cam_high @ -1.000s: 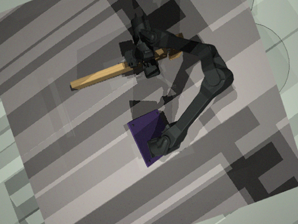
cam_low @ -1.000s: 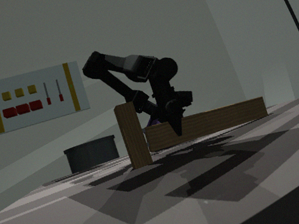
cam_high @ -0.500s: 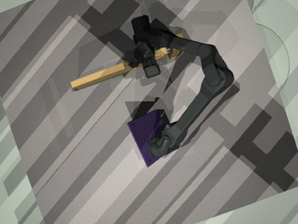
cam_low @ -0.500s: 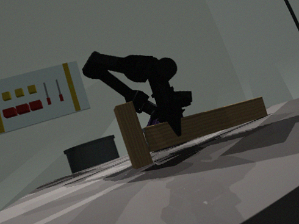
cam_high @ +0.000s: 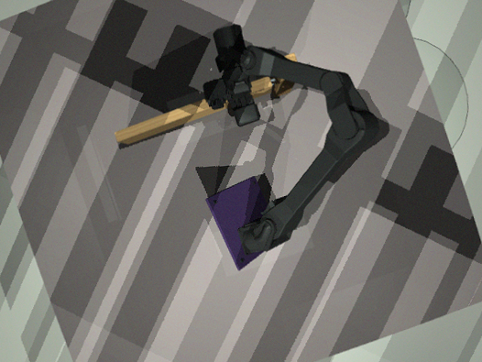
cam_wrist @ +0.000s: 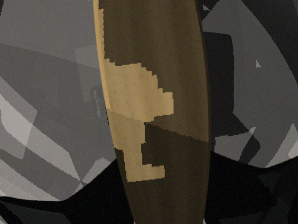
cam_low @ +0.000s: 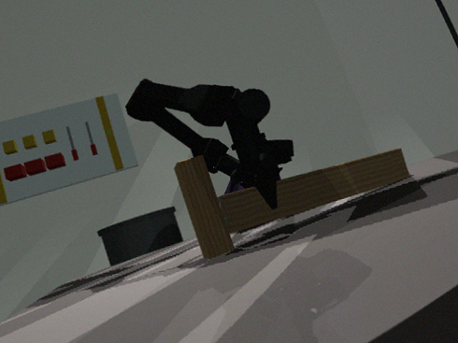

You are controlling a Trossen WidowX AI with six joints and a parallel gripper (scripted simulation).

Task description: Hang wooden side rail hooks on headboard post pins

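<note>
The headboard post lies 120 mm to the right of my gripper tip and 40 mm above it.
</note>
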